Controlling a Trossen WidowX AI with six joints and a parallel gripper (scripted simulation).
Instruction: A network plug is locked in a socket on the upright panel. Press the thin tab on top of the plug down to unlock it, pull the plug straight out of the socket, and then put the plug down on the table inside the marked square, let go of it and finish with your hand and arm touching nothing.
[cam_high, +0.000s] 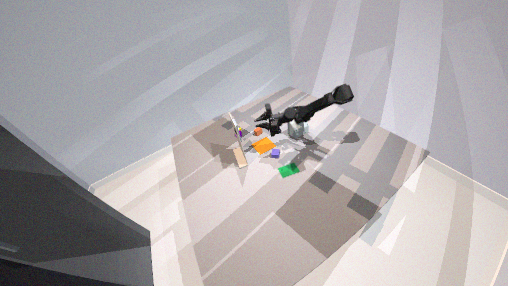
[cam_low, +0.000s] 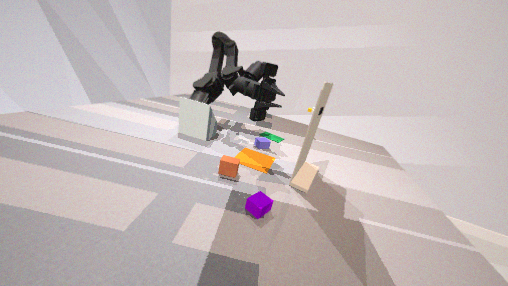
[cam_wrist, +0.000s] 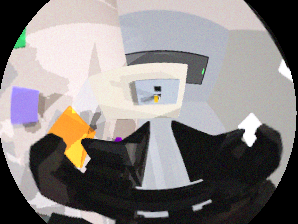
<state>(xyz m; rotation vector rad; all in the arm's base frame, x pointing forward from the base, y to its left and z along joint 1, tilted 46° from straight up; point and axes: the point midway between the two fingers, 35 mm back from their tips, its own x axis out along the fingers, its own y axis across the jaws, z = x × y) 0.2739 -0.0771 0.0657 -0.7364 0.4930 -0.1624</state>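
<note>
Right now my gripper tip is 100 mm short of the network plug and 20 mm to the left of it. Round my gripper tip: upright beige panel (120 mm ahead, 20 mm to the right, 80 mm below); flat orange square (40 mm behind, 20 mm to the right, 210 mm below); violet cube (40 mm behind, 100 mm to the left, 190 mm below).
</note>
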